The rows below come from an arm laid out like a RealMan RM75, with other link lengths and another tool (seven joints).
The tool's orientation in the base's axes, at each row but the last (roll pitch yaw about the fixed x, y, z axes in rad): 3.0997, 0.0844, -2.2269; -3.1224, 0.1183, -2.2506; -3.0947, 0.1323, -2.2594; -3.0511, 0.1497, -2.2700; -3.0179, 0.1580, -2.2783; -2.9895, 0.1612, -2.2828
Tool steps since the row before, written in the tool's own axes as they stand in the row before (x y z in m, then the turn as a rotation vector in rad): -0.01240, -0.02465, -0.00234, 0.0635, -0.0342, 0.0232; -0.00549, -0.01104, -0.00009, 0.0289, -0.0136, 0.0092; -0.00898, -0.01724, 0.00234, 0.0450, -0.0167, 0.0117; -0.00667, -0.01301, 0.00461, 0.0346, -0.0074, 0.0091; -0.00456, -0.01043, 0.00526, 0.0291, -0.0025, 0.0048; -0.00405, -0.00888, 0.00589, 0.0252, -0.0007, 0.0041
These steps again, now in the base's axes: 0.02706, -0.00538, 0.00235, -0.0110, -0.0687, -0.0299; 0.01199, -0.00273, 0.00095, -0.0067, -0.0302, -0.0123; 0.01917, -0.00398, -0.00033, -0.0141, -0.0443, -0.0167; 0.01481, -0.00317, -0.00238, -0.0149, -0.0305, -0.0135; 0.01169, -0.00326, -0.00317, -0.0159, -0.0233, -0.0090; 0.01040, -0.00275, -0.00377, -0.0148, -0.0192, -0.0079
